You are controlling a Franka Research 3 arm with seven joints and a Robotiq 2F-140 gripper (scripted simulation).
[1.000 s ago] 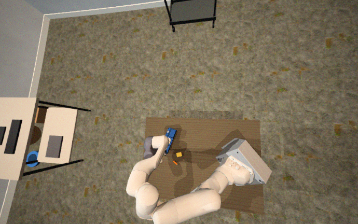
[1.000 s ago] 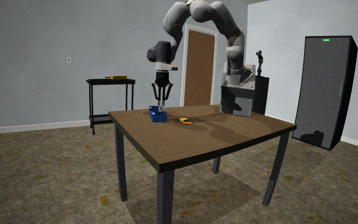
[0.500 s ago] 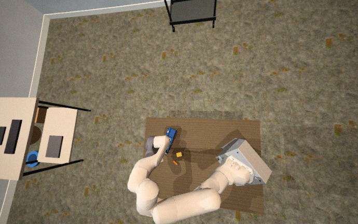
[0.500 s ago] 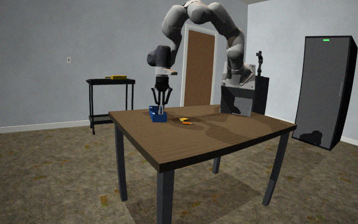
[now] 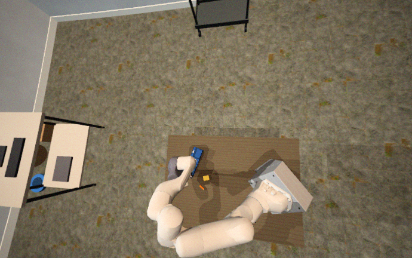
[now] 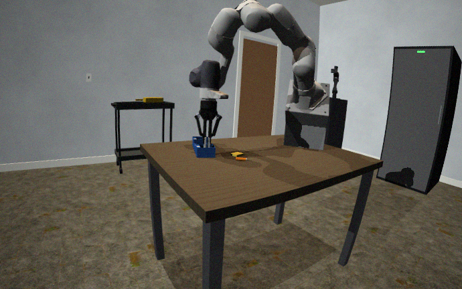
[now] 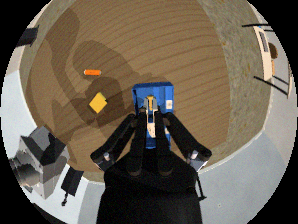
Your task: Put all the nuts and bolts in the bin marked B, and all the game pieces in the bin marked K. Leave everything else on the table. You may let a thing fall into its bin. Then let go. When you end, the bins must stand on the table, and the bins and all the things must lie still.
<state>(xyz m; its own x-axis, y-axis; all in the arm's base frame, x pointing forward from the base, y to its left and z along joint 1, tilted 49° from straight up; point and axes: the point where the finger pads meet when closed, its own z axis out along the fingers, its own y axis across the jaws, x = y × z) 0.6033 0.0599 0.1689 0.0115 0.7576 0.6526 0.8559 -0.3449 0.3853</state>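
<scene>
My gripper is now 1 cm to the right of the thin tan bolt and 3 cm above it. From my hand the other things lie so: yellow block 15 cm behind, 5 cm below; then pale beige piece 1 cm ahead, 9 cm to the right, 3 cm below; then orange piece 14 cm behind, 9 cm to the left, 5 cm below.
</scene>
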